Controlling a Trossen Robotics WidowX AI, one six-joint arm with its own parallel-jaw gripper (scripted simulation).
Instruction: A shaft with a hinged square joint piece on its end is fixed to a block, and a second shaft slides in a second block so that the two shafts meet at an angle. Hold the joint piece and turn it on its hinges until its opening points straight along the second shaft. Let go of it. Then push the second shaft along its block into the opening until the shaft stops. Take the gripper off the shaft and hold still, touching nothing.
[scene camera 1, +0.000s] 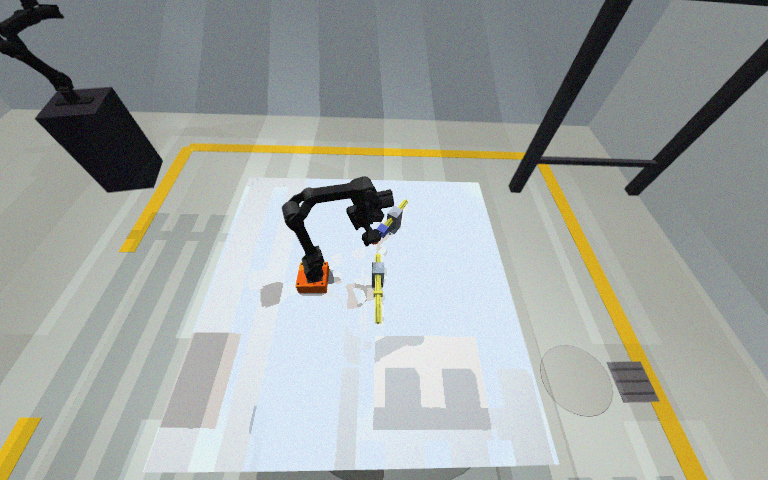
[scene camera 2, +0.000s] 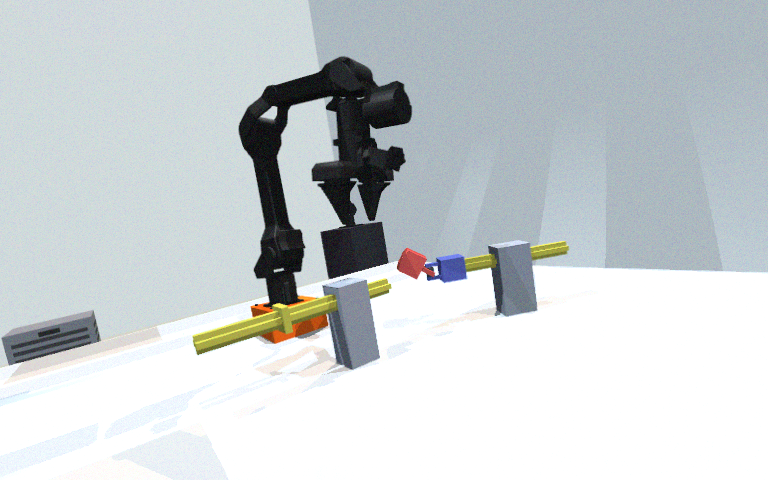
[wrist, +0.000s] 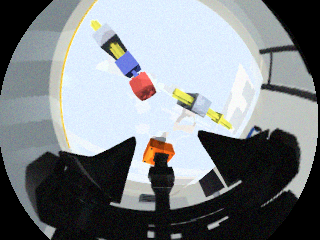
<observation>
gripper: scene camera 1 361, 237; scene camera 2; wrist
same spot on gripper: (scene camera 2: 337, 191) = (wrist: 230, 161)
</observation>
